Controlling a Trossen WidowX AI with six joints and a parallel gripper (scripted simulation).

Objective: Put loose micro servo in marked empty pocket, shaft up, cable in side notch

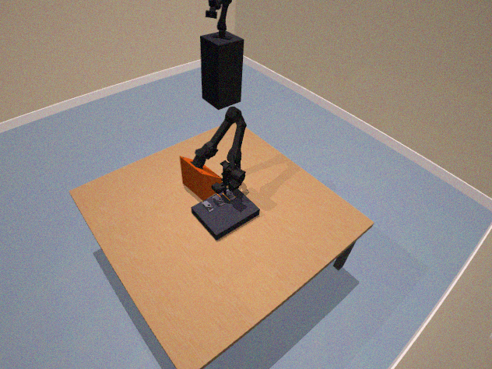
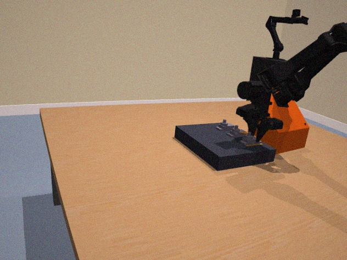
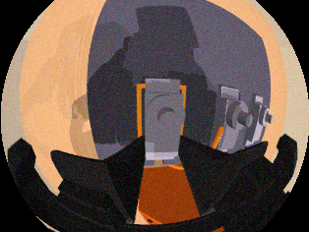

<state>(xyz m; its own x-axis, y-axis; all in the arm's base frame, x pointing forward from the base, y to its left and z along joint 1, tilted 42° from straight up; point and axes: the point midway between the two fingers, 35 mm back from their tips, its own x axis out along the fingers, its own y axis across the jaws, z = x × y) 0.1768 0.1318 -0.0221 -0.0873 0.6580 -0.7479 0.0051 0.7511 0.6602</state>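
The dark deck lies 120 mm ahead of my gripper tip, 80 mm to the right of it and 30 mm below it.
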